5 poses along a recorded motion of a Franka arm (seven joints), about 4.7 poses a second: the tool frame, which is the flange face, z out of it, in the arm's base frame.
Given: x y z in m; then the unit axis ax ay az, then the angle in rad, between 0 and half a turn.
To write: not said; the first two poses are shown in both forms.
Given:
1: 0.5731, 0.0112, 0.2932, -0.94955, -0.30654, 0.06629, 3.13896
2: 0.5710, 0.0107, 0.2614, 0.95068, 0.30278, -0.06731, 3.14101
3: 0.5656, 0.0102, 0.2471, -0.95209, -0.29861, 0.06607, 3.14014
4: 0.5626, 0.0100, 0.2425, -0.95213, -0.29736, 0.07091, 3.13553
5: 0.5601, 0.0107, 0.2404, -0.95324, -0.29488, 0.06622, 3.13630
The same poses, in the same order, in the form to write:
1: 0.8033, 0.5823, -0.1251, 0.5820, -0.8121, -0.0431, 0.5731, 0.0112, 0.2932
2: 0.8076, 0.5757, -0.1282, 0.5757, -0.8166, -0.0402, 0.5710, 0.0107, 0.2614
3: 0.8129, 0.5687, -0.1254, 0.5685, -0.8217, -0.0408, 0.5656, 0.0102, 0.2471
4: 0.8131, 0.5667, -0.1332, 0.5658, -0.8231, -0.0479, 0.5626, 0.0100, 0.2425
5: 0.8173, 0.5625, -0.1247, 0.5618, -0.8261, -0.0441, 0.5601, 0.0107, 0.2404
